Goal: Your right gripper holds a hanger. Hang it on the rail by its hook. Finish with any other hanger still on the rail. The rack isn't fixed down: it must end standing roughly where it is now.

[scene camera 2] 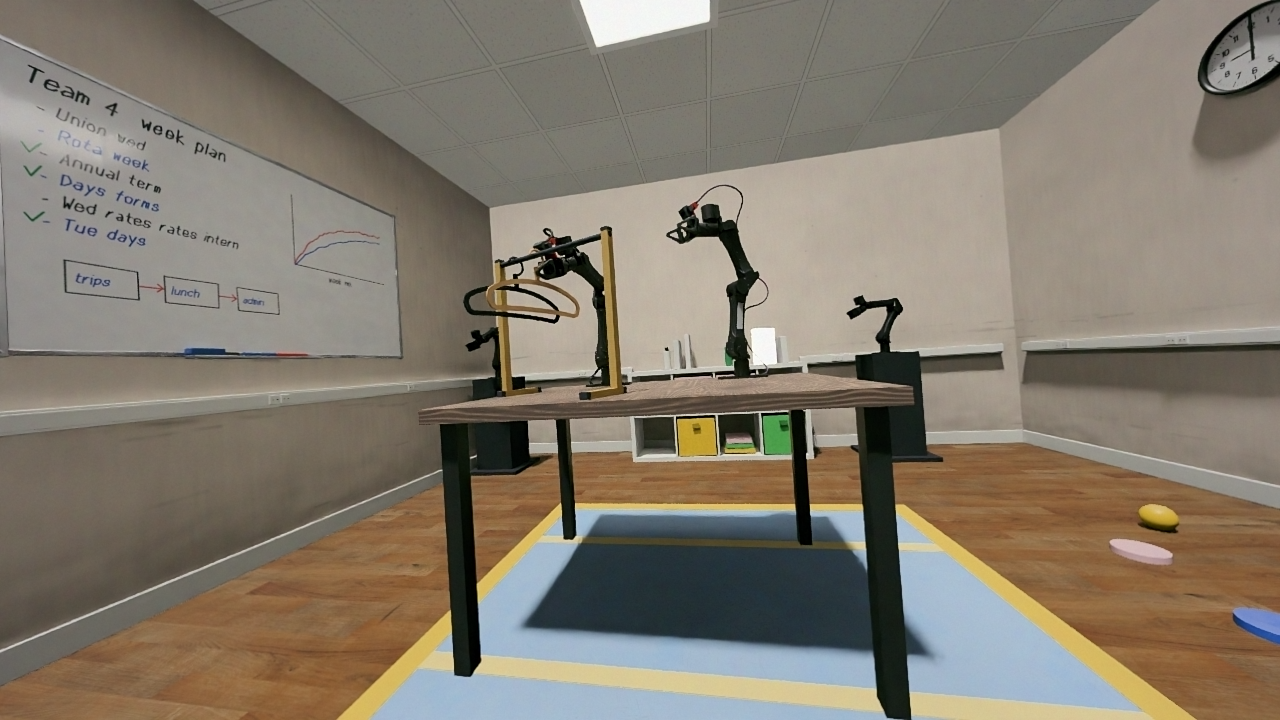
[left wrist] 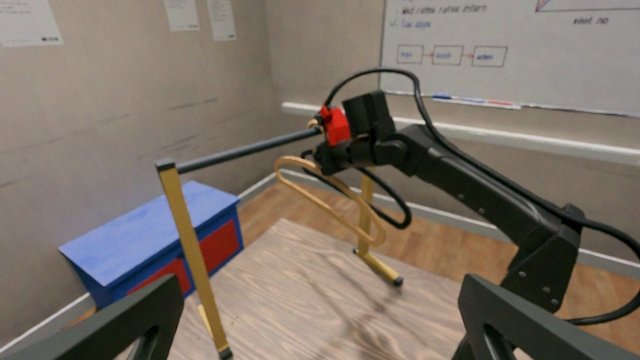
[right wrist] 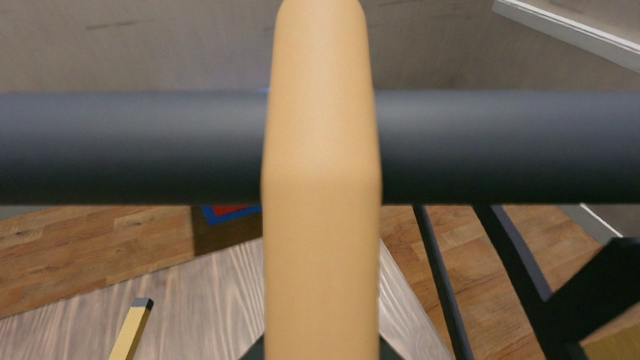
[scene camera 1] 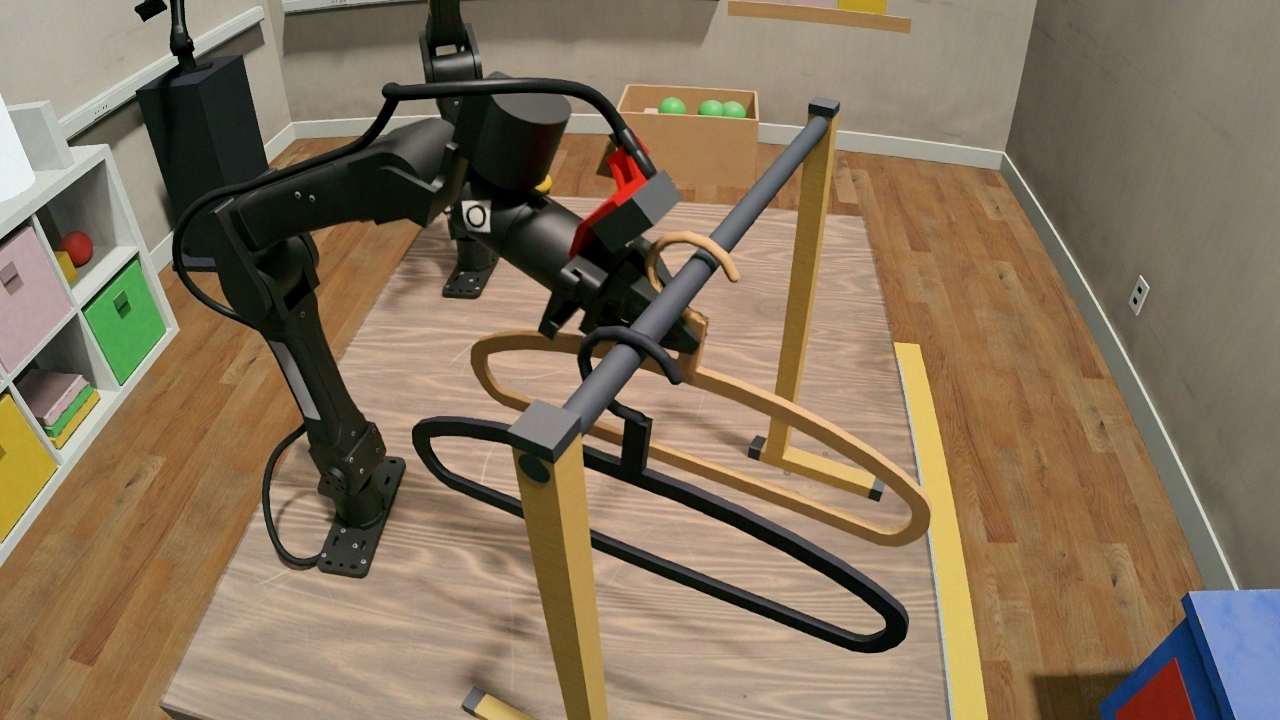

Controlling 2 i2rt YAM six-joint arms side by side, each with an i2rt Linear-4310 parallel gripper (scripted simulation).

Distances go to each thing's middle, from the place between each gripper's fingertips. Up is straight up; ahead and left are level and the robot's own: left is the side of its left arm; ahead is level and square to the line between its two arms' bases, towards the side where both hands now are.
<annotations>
Now: right hand (scene camera 1: 701, 345) 30 mm past the black hanger (scene camera 1: 631, 468), 90 mm to the left of it and 30 mm above it. Also, from my right hand: tan hanger (scene camera 1: 693, 375) (30 mm below).
Now: left hand 280 mm short of the tan hanger, 460 mm to the left of it and 220 mm above it. Round my left hand: black hanger (250 mm ahead, 550 mm to the right, 220 mm below).
</annotations>
